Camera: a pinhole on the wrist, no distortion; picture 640 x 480 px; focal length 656.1 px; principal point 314.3 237.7 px. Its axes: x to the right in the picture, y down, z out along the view. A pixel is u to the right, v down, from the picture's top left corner.
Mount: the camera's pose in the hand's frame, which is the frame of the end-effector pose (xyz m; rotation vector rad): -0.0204 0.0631 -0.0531 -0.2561 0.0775 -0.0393
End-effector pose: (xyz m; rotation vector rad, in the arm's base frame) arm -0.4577 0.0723 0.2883 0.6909 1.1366 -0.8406
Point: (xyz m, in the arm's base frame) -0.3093 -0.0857 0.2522
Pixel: 587.3 22.4
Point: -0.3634 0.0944 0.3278
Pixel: 230.4 280.5
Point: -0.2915 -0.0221 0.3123
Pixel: 409.0 165.2
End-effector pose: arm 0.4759 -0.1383 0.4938 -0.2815 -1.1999 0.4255
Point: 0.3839 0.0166 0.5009
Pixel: 539.6 440.8
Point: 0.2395 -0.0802 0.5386
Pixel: 297.9 87.9
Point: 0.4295 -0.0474 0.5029
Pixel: 612.5 220.7
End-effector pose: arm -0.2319 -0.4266 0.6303 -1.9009 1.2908 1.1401
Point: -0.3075 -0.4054 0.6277
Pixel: 268.2 58.3
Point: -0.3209 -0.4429 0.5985
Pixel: 551.6 267.8
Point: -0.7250 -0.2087 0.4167
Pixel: 286.8 444.4
